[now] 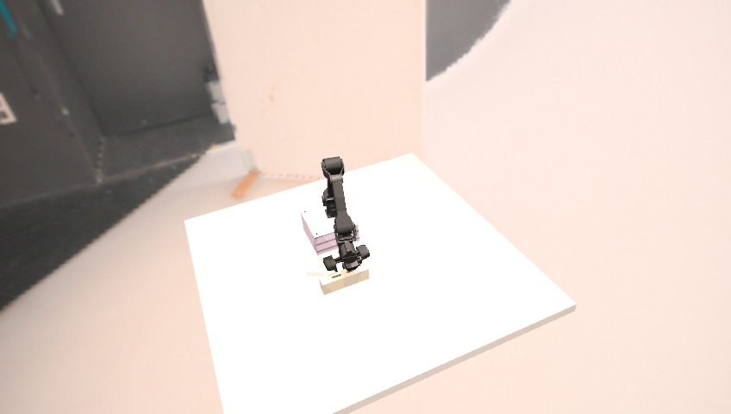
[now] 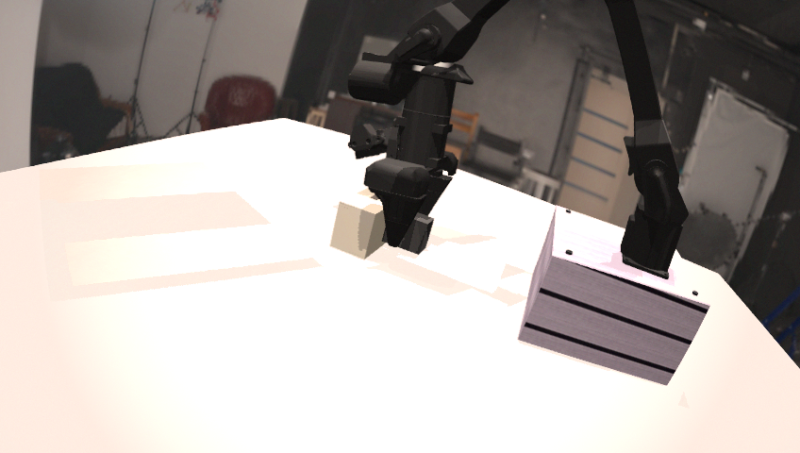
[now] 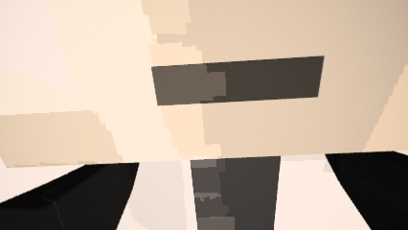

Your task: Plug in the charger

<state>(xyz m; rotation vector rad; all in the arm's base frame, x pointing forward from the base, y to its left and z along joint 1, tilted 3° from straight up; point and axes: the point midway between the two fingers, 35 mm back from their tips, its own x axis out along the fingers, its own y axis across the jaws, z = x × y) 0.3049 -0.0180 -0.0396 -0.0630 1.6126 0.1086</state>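
My gripper tip is now 1 cm below the black two-prong charger and 1 cm short of it.
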